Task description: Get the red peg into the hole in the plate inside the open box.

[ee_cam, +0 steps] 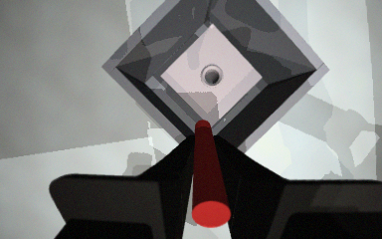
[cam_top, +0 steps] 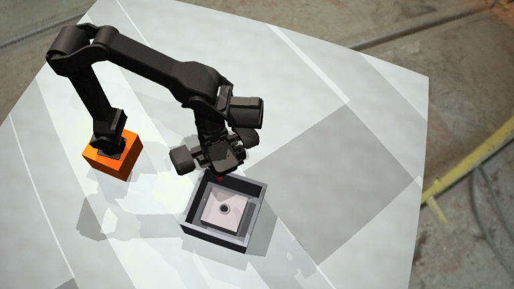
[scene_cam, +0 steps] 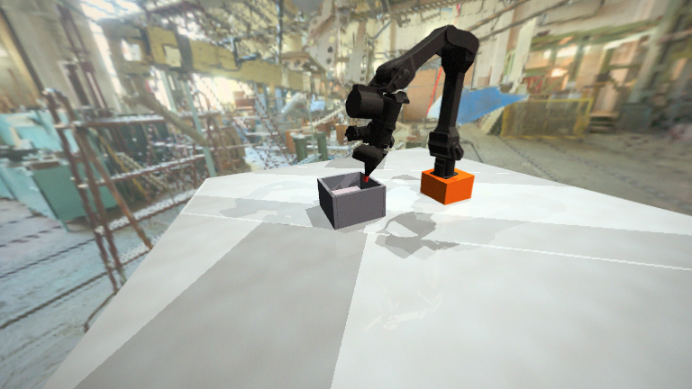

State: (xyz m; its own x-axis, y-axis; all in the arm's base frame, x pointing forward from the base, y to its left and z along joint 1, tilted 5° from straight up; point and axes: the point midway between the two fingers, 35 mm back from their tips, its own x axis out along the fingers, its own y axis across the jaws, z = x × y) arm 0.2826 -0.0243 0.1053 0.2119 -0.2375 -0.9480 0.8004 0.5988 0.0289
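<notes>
My gripper tip is 2 cm short of the grey box, 6 cm to the left of it and 11 cm above it. From my gripper tip the other things lie so: red peg (2 cm above).
</notes>
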